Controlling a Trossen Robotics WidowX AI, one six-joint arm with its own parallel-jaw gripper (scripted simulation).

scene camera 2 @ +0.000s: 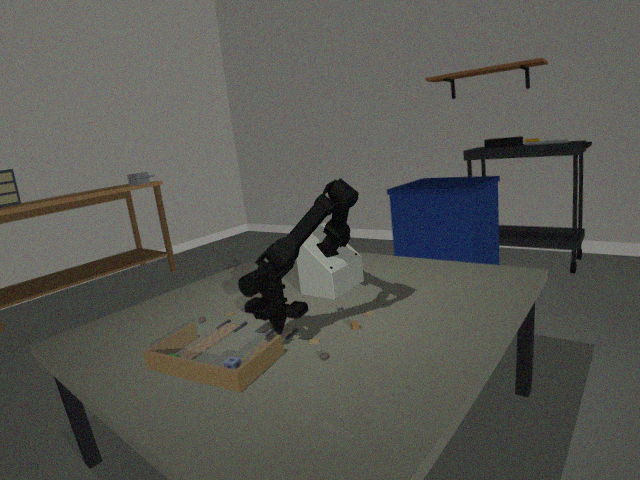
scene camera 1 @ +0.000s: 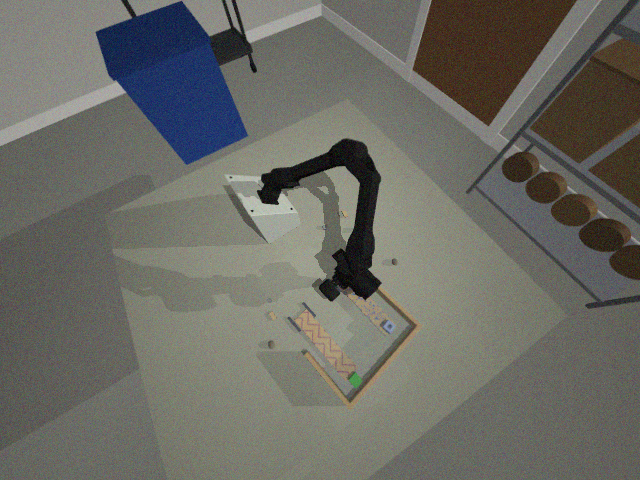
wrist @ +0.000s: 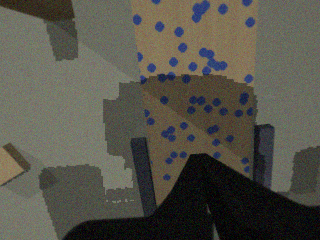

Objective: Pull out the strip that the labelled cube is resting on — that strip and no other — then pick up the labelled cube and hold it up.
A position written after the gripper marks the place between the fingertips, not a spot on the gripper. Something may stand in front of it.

The gripper [scene camera 2: 279, 334] is shut, holding nothing. Further things: a dotted strip [wrist: 197, 72].
The gripper is seen too in the wrist view [wrist: 197, 161].
